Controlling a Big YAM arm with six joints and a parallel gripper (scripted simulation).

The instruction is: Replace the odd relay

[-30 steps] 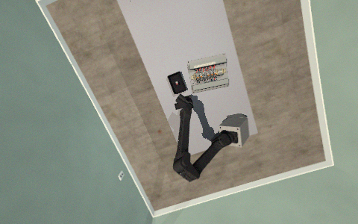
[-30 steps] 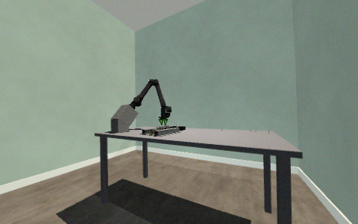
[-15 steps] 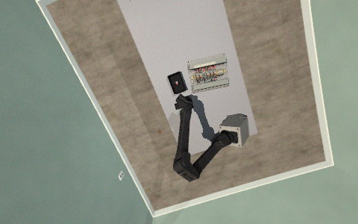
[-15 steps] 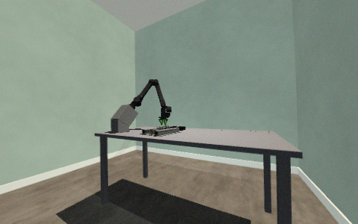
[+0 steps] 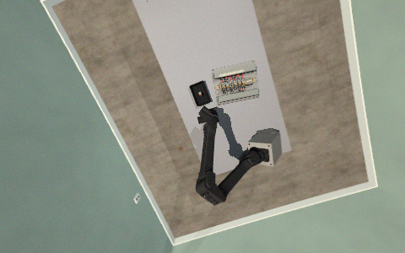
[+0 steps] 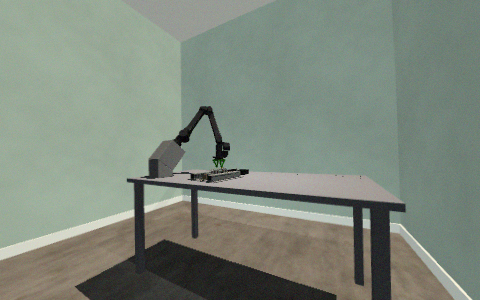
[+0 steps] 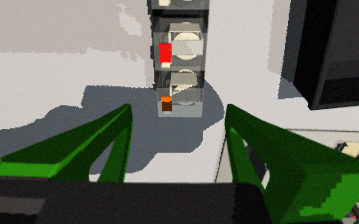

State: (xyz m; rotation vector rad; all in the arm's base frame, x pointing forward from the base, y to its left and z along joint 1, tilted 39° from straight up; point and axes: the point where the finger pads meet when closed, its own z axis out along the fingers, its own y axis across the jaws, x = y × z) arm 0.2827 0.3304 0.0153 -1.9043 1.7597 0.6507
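Right now the dark stand is 3 cm to the left of my hand and 5 cm below it. From my hand the other things lie so: black tray: 16 cm ahead, 7 cm to the left, 5 cm below.
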